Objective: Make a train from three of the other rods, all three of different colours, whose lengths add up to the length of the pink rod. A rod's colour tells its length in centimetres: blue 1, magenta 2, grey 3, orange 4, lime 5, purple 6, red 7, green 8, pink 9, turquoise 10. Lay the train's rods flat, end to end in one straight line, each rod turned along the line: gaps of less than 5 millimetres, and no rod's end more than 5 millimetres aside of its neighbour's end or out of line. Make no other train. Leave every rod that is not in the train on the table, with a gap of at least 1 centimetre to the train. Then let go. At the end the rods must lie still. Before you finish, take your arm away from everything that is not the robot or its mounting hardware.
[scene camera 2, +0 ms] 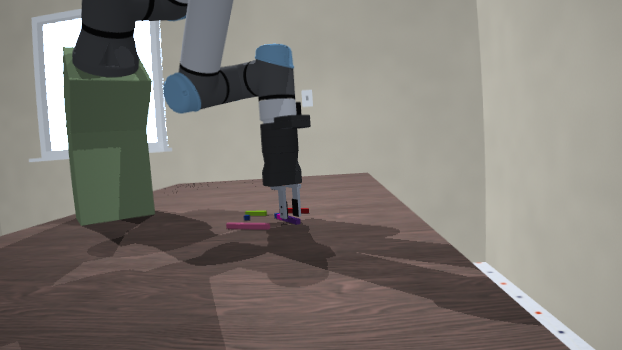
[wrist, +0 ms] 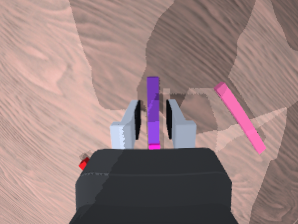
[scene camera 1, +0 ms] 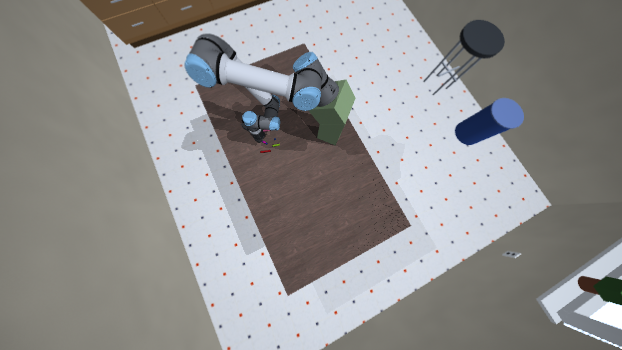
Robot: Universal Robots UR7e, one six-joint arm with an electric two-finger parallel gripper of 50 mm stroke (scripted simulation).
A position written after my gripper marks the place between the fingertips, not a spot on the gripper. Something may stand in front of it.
I see my gripper [scene camera 2: 290, 217], a purple rod [wrist: 152, 82] and a pink rod [wrist: 225, 94].
My gripper is seen too in the wrist view [wrist: 153, 111].
